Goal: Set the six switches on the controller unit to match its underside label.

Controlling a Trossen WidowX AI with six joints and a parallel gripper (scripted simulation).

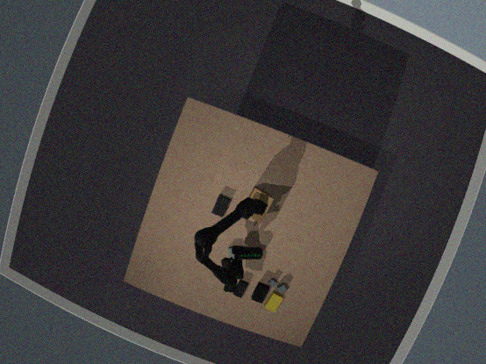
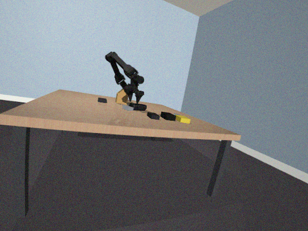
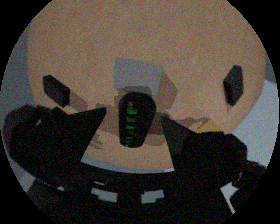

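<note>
Now: the light grey block 4 cm to the right of my gripper tip, 4 cm below it and 3 cm ahead of it. The rest, counted from my gripper tip: dark module 25 cm to the right, 20 cm behind, 4 cm below; then yellow block 35 cm to the left, 19 cm ahead, 4 cm below.
</note>
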